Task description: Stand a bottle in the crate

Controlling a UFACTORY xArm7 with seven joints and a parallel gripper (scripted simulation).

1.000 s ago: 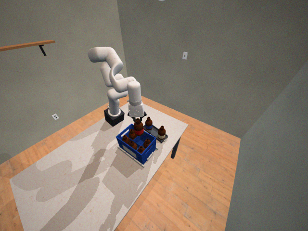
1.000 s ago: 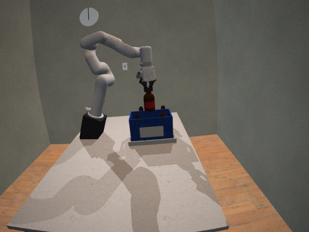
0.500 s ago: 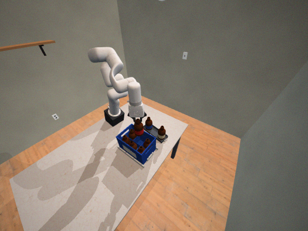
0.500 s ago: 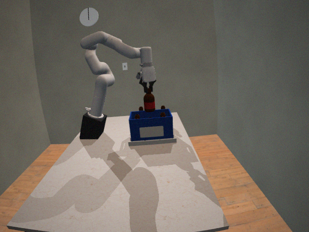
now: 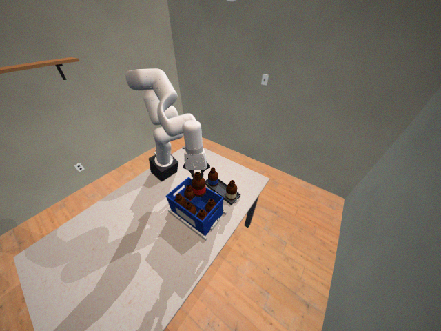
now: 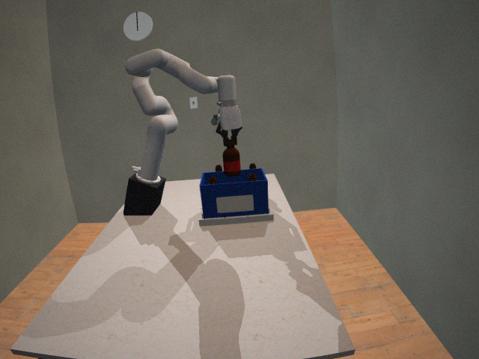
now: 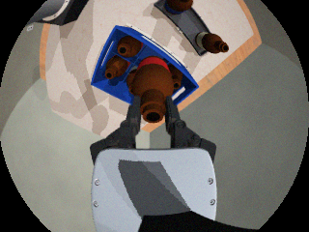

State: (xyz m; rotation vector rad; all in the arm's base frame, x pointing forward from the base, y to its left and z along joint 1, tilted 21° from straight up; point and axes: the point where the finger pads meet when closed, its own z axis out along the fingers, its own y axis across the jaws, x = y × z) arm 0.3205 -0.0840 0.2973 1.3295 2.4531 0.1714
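My hand is 4 cm to the left of the blue crate and 24 cm above it. Also, from my hand: dark tray 3 cm ahead, 20 cm to the left, 31 cm below.
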